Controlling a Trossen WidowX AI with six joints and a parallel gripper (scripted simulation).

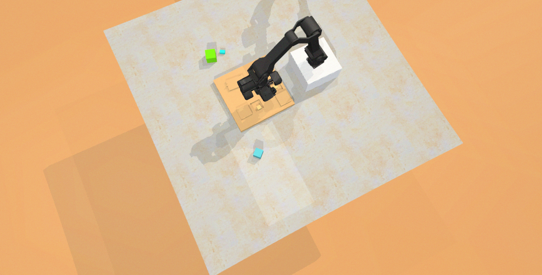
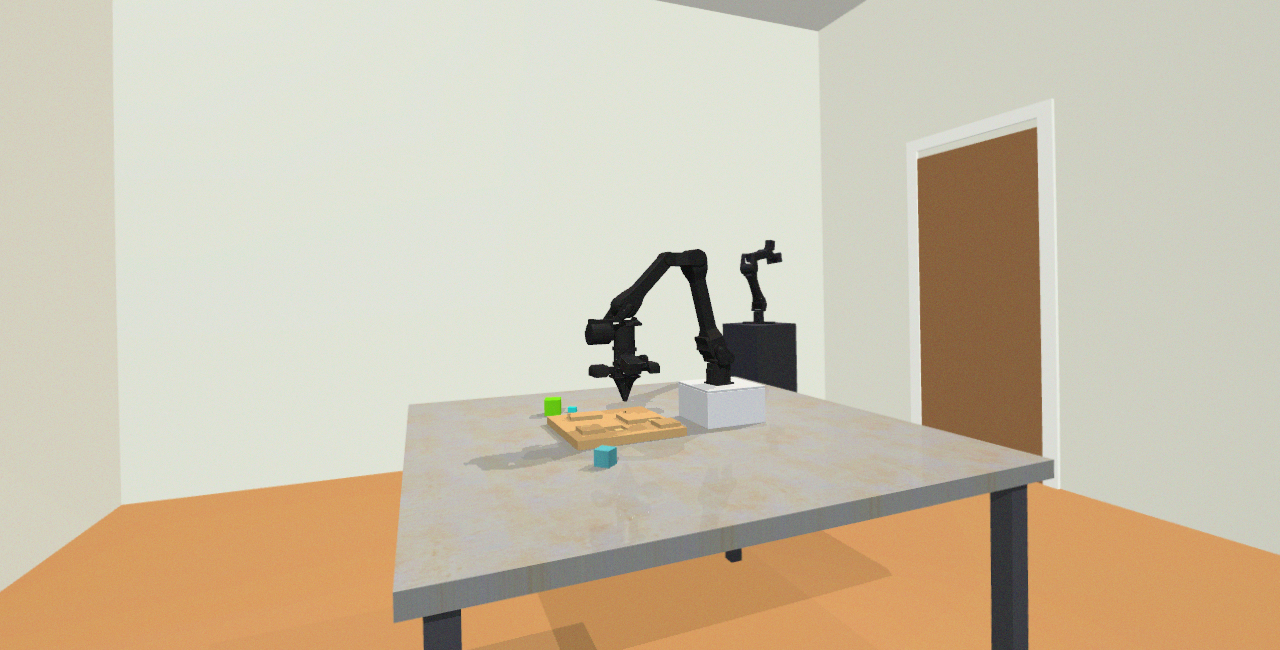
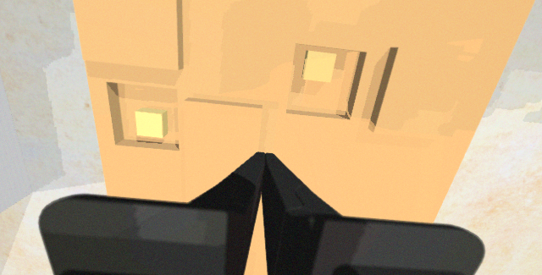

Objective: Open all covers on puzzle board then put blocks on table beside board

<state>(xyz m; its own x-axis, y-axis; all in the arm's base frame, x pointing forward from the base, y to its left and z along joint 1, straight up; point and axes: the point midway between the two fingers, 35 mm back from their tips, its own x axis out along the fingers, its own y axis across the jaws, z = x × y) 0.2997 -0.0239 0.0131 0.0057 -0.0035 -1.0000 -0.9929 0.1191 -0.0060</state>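
The tan puzzle board lies 6 cm below my gripper tip and 3 cm to the right of it. From my gripper tip the other things lie so: small cyan block: 31 cm to the right, 8 cm below, 2 cm ahead; then green cube: 32 cm to the right, 8 cm ahead, 6 cm below; then cyan cube: 22 cm to the left, 17 cm ahead, 6 cm below.
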